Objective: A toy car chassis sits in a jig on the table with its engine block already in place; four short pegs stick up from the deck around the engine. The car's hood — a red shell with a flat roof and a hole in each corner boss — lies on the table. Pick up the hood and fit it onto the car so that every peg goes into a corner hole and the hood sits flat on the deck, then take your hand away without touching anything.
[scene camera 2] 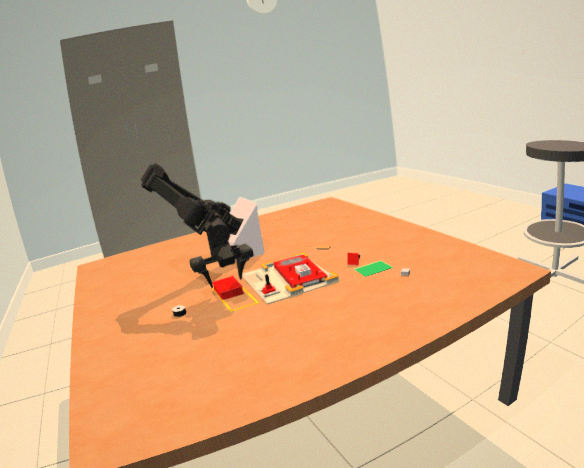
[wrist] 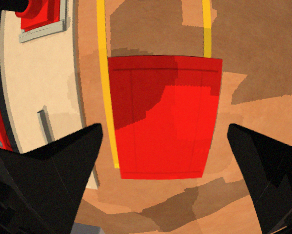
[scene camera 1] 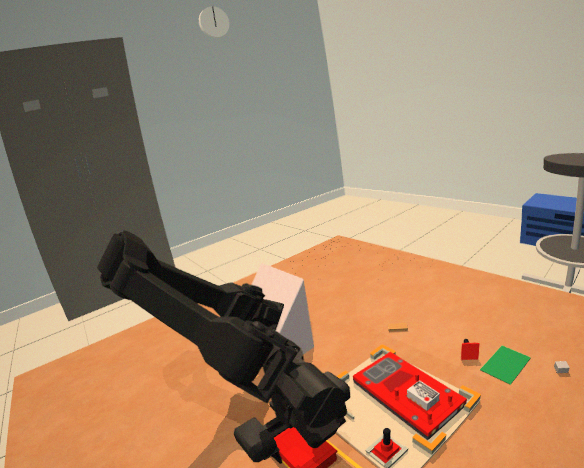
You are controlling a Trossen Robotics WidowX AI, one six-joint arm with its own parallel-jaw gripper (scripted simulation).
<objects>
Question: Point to a green pad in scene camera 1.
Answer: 505, 364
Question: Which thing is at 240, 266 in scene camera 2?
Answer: My gripper.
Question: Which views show my gripper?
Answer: Scene camera 2, the wrist view and scene camera 1: all of them.
</objects>
